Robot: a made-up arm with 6 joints.
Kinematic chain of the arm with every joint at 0, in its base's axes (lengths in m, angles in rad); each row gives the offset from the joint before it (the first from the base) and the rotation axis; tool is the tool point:
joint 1: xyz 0 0 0.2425 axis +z
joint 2: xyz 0 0.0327 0 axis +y
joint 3: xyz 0 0 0.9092 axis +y
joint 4: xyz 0 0 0.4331 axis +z
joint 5: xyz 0 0 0 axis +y
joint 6: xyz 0 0 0.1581 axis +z
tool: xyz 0 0 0
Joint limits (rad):
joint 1: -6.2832..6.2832
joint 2: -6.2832..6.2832
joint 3: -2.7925..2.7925
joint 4: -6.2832..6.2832
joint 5: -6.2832..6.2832
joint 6: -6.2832..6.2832
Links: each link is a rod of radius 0.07 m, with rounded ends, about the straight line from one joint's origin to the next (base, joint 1, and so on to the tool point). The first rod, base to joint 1, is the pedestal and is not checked.
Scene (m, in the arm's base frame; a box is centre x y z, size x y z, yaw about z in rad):
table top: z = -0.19
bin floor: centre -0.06 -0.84 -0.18 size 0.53 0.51 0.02 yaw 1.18
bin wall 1: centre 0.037 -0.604 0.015 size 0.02 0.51 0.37 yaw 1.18
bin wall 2: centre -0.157 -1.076 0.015 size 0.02 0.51 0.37 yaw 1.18
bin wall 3: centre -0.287 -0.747 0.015 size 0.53 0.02 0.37 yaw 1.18
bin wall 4: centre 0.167 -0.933 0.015 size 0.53 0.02 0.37 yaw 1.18
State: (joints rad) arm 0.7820 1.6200 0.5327 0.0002 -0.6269 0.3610
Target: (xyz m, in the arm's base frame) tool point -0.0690 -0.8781 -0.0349
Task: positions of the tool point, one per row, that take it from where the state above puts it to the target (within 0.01 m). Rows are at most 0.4 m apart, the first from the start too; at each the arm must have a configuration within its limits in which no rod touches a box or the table.
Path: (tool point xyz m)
1: 1.2172 0.7151 0.0211
2: 1.3377 0.3525 0.0760
3: 1.3432 -0.0209 0.1308
4: 1.2384 -0.3678 0.1848
5: 1.0407 -0.6546 0.2375
6: 0.7771 -0.8565 0.2882
7: 0.4811 -0.9598 0.3361
8: 0.1881 -0.9632 0.3808
9: -0.0690 -0.8781 0.4216
10: -0.0720 -0.9071 0.1948
11: -0.0690 -0.8781 -0.0349

